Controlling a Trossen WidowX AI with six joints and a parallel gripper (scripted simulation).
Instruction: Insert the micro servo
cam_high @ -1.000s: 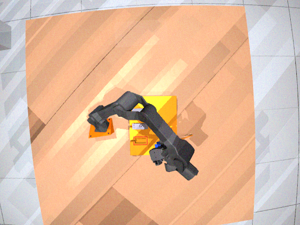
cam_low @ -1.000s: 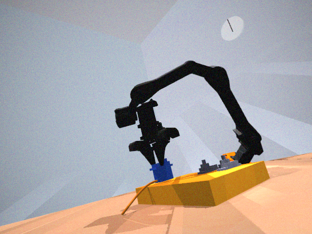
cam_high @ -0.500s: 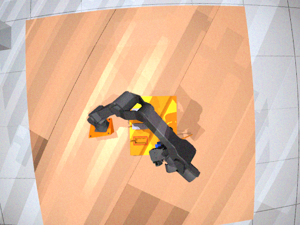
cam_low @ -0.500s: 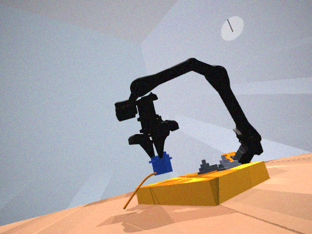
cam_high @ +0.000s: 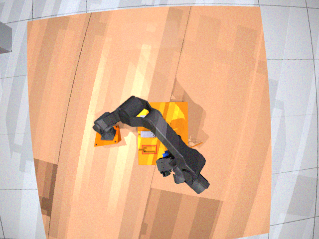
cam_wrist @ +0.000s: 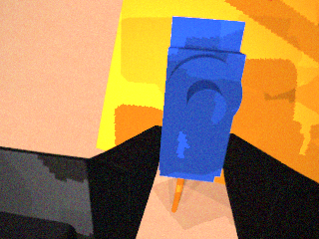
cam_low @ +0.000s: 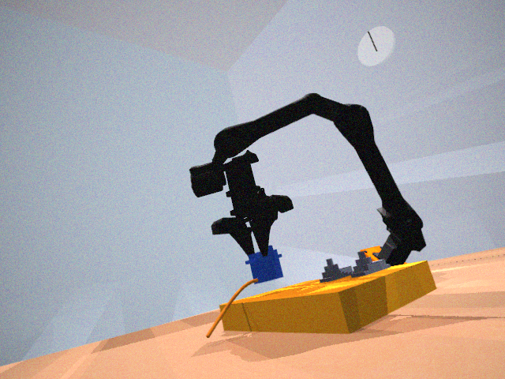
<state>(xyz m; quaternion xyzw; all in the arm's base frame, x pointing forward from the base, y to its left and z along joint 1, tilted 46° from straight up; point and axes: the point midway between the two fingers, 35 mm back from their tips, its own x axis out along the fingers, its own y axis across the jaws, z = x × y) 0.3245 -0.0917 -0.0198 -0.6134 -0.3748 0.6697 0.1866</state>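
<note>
My gripper tip is 9 cm above the yellow deck, 8 cm to the right of it and 1 cm past it.
</note>
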